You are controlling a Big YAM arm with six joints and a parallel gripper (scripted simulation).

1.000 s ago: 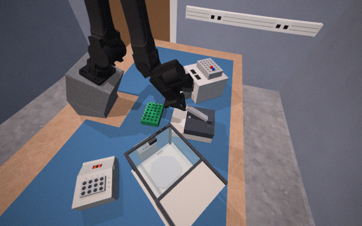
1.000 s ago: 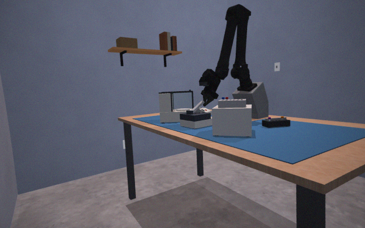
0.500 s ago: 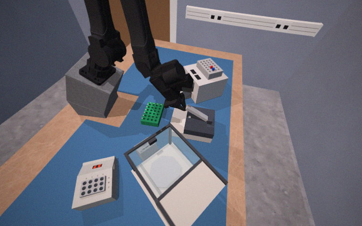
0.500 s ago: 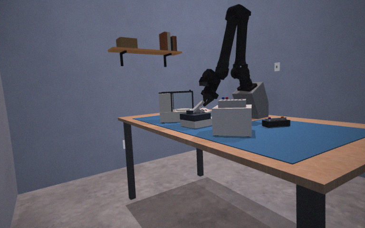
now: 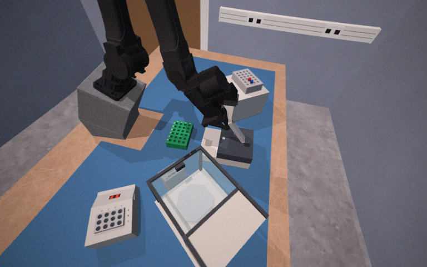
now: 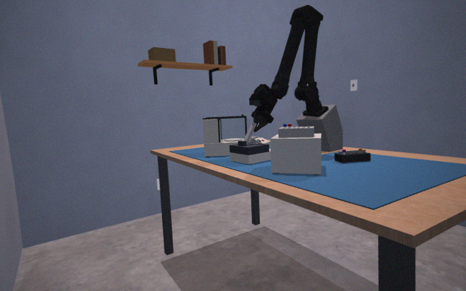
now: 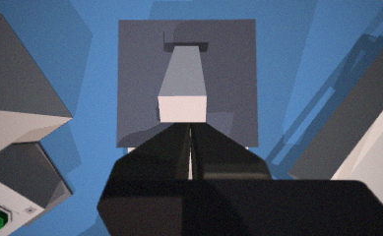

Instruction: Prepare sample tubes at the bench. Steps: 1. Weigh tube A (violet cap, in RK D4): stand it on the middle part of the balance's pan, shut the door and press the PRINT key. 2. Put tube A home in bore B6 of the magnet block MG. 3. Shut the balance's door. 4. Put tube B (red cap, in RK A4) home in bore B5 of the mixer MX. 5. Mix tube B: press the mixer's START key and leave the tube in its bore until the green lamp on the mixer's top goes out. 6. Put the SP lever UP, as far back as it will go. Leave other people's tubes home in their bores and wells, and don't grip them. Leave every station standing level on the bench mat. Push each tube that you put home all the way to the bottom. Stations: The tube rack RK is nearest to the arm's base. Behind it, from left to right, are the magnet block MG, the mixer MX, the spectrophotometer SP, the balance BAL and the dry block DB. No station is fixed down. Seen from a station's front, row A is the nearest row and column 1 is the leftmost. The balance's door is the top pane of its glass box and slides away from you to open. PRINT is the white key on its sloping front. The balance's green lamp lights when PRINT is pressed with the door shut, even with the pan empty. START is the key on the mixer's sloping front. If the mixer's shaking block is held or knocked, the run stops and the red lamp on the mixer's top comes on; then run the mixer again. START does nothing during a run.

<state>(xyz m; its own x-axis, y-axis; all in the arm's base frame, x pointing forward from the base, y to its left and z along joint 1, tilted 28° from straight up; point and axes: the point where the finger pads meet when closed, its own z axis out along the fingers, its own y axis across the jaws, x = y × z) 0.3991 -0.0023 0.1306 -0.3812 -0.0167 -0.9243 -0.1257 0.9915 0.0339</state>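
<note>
The SP lever is 4 cm ahead of my hand, 1 cm to the left of it and 1 cm below it. Also, from my hand: green rack RK 20 cm behind, 13 cm below, 1 cm to the left; white print key 18 cm to the right, 15 cm behind, 8 cm below; green start key 18 cm to the left, 12 cm behind, 8 cm below.
</note>
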